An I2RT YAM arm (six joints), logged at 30 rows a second.
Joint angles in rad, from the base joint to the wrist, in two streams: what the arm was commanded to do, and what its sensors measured. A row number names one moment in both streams.
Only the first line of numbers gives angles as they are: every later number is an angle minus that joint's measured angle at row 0.
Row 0, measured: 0.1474, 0.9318, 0.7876, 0.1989, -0.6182, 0.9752
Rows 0 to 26, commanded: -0.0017, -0.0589, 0.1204, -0.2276, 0.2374, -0.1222; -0.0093, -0.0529, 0.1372, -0.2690, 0.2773, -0.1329; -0.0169, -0.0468, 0.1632, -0.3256, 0.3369, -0.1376; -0.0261, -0.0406, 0.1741, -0.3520, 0.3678, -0.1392; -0.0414, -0.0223, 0.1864, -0.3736, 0.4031, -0.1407; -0.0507, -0.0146, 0.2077, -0.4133, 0.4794, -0.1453; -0.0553, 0.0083, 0.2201, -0.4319, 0.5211, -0.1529; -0.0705, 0.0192, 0.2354, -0.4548, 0.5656, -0.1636; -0.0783, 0.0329, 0.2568, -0.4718, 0.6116, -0.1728; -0.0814, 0.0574, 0.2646, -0.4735, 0.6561, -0.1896; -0.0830, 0.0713, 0.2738, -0.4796, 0.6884, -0.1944; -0.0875, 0.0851, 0.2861, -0.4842, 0.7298, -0.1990; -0.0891, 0.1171, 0.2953, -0.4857, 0.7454, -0.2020; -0.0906, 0.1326, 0.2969, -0.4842, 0.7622, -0.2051; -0.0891, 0.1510, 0.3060, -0.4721, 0.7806, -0.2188; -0.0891, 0.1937, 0.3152, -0.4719, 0.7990, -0.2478; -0.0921, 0.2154, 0.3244, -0.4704, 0.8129, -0.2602; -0.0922, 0.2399, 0.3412, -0.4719, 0.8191, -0.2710; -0.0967, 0.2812, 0.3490, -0.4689, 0.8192, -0.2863; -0.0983, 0.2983, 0.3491, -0.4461, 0.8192, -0.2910; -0.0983, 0.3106, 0.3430, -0.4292, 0.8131, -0.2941; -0.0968, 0.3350, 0.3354, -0.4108, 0.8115, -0.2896; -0.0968, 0.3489, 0.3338, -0.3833, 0.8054, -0.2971; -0.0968, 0.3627, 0.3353, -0.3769, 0.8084, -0.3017; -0.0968, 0.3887, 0.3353, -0.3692, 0.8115, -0.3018; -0.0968, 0.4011, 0.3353, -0.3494, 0.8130, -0.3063; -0.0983, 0.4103, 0.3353, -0.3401, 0.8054, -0.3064
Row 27, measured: -0.0942, 0.3997, 0.2670, -0.5504, 0.7862, -0.2979
